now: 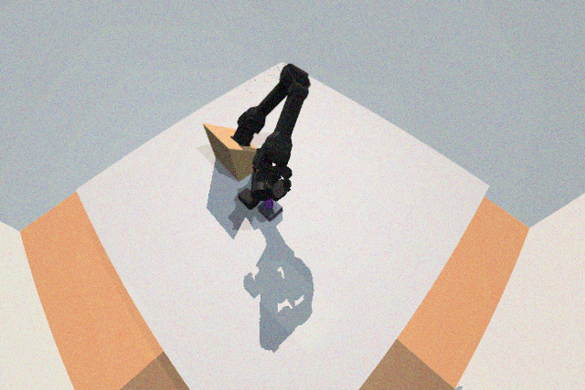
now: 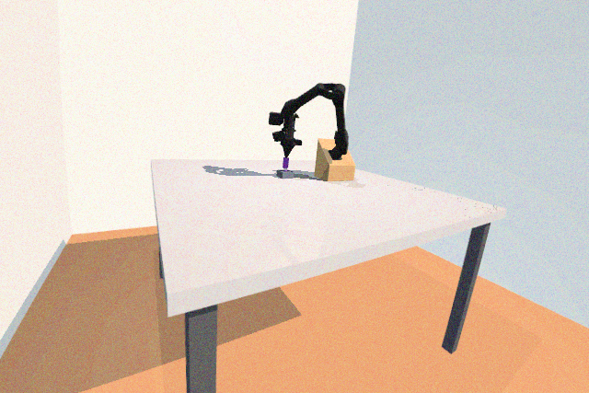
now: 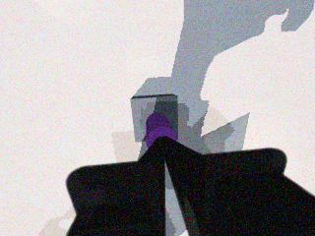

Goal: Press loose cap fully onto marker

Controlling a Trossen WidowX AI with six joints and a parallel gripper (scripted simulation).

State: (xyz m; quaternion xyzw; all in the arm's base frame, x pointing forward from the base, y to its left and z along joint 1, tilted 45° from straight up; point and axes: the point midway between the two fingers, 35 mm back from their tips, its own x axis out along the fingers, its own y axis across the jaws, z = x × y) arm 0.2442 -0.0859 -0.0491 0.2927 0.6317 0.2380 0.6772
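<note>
My gripper tip is 30 mm above the purple cap. From my gripper tip the other things lie so: grey holder block (90 mm below).
</note>
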